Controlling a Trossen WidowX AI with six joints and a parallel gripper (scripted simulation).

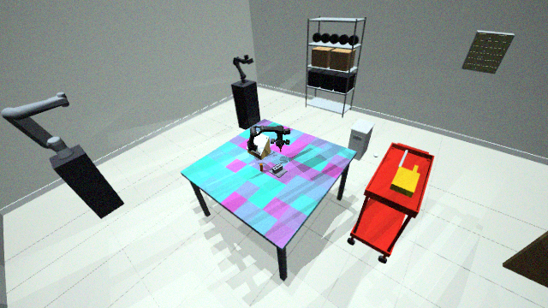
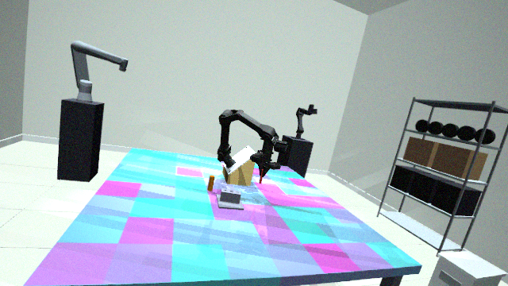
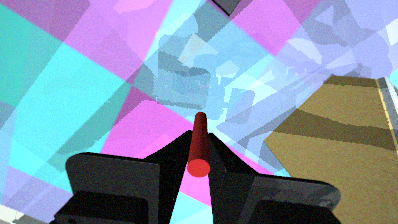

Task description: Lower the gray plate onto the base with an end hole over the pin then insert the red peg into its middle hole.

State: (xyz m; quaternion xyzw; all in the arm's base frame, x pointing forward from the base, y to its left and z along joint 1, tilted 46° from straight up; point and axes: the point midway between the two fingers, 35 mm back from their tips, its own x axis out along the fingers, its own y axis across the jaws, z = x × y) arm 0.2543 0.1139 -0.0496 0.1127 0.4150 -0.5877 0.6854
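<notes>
Now: gripper tip 18 cm to the left of the gray plate, 10 cm short of it and 7 cm above it. Also, from my gripper tip: short orange cylinder (26 cm to the right, 8 cm below, 3 cm behind); gray base (17 cm to the right, 11 cm below, 10 cm ahead); red peg (right at my gripper tip).
</notes>
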